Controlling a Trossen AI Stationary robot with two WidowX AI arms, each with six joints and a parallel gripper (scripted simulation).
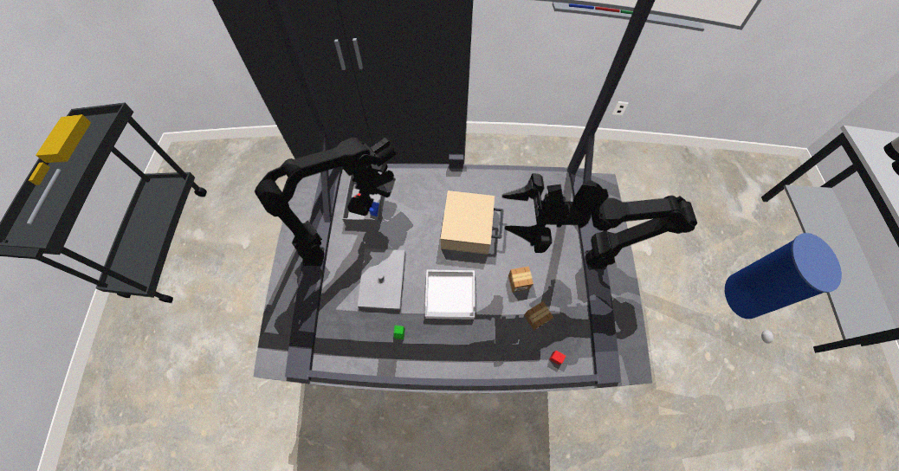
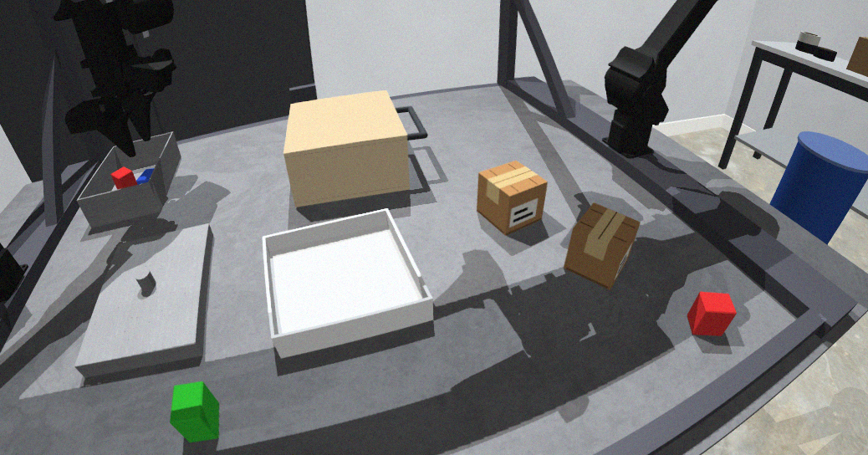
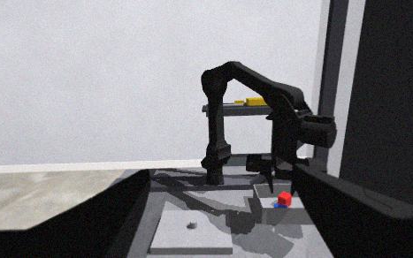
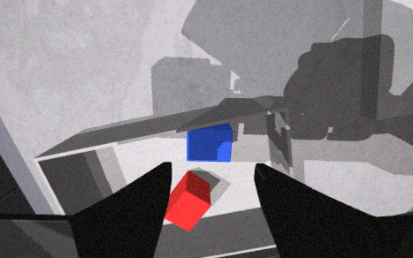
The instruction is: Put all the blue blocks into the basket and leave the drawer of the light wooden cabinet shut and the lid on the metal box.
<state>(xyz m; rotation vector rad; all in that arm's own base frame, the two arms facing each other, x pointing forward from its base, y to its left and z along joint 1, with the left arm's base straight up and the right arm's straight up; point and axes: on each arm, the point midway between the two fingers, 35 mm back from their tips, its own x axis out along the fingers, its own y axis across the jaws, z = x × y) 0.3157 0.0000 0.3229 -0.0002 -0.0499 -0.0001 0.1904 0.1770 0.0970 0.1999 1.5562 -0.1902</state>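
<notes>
Now: the white basket 29 cm ahead of my right hand, 25 cm to the left of it and 10 cm below it. From my right hand the other things lie so: light wooden cabinet: 6 cm ahead, 31 cm to the left, 8 cm below; then drawer: 6 cm ahead, 33 cm to the left, 8 cm below; then green block: 41 cm ahead, 10 cm to the left, 10 cm below.
</notes>
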